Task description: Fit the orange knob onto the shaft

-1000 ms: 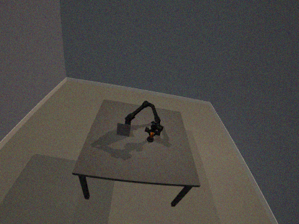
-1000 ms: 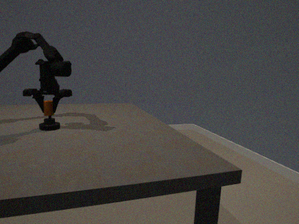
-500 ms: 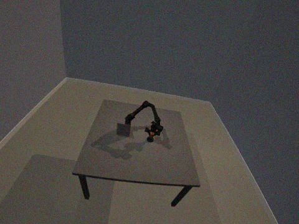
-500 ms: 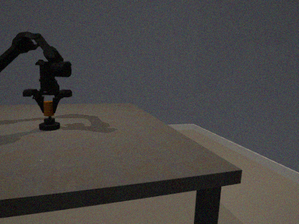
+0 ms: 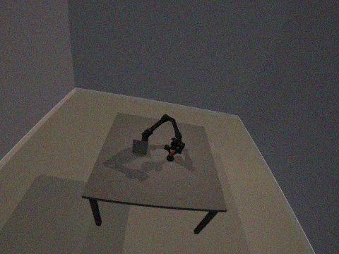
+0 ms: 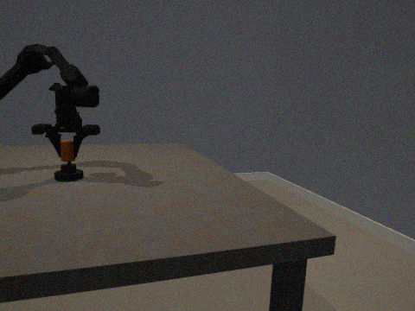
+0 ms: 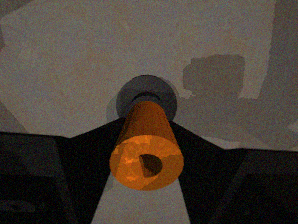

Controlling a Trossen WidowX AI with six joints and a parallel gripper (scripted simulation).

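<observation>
Now: gripper tip 40 mm above the dark pedestal. The rest, counted from my gripper tip: orange knob: 20 mm above.
</observation>
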